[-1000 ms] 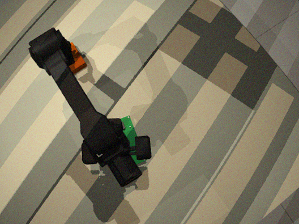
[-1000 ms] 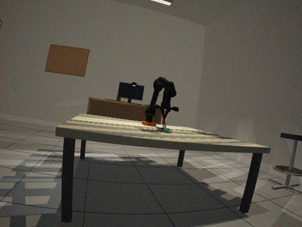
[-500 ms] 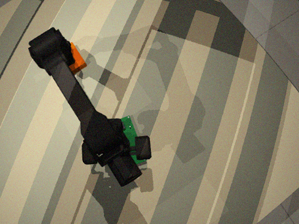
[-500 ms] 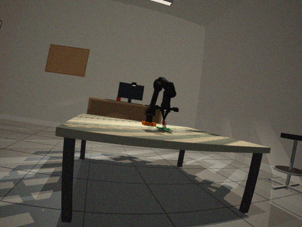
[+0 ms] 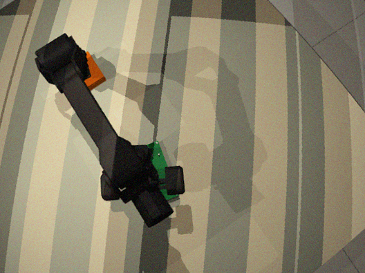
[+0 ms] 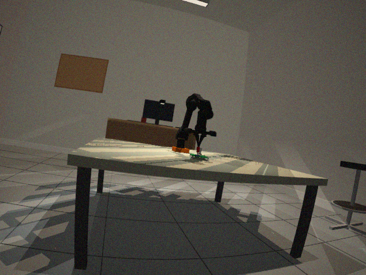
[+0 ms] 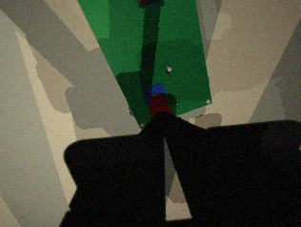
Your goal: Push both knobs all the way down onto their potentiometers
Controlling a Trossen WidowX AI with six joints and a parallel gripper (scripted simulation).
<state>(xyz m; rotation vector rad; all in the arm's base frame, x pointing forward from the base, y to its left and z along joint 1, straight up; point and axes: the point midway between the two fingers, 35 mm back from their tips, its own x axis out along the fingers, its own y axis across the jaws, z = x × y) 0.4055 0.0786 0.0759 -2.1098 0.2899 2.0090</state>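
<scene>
Now: gripper tip 90 mm past the grey knob, 30 mm to the right of it and 20 mm above it. Round my gripper tip: red knob: 10 mm below.
</scene>
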